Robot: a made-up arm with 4 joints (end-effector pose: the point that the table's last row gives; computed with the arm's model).
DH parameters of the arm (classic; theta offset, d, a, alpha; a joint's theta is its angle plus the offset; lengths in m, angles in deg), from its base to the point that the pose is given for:
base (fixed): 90 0.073 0 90
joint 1: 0 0 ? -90
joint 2: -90 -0.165 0.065 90
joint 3: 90 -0.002 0.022 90
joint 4: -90 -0.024 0.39 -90
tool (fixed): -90 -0.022 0 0
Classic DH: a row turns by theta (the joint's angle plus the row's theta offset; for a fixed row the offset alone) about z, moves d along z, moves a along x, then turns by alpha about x.
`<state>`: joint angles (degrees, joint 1 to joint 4).
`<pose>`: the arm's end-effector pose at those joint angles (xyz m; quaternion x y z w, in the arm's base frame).
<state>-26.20 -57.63 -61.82 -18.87</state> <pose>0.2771 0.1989 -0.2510 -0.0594 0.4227 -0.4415 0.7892</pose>
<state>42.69 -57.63 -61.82 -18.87</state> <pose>0.2771 0.3739 0.1419 0.3974 0.5983 -0.1250 0.6845</pose>
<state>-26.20 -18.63 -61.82 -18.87</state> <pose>0.0627 0.3069 -0.3041 -0.2477 0.4970 -0.1710 0.8139</pose>
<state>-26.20 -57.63 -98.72 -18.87</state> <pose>0.2780 0.2333 -0.1781 0.1191 0.6434 -0.3558 0.6673</pose>
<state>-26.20 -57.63 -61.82 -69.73</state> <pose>-0.0388 0.1842 -0.3629 -0.3926 0.5713 -0.2172 0.6872</pose>
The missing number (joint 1, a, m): 0.079
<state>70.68 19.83 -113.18 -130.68</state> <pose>-0.0631 -0.0374 -0.1572 -0.3957 -0.2456 0.7905 0.3979</pose>
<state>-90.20 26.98 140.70 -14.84</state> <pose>-0.0389 -0.1051 -0.4048 -0.1258 -0.6768 0.6219 0.3733</pose>
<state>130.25 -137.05 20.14 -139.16</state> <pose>-0.2951 0.1424 0.4874 -0.1902 0.6962 0.5990 0.3467</pose>
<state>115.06 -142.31 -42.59 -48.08</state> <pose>0.2646 0.3352 0.1991 0.4527 0.8894 -0.0132 0.0613</pose>
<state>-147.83 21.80 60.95 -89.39</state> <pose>0.3543 -0.3666 0.2733 0.7889 0.3551 -0.3853 0.3211</pose>
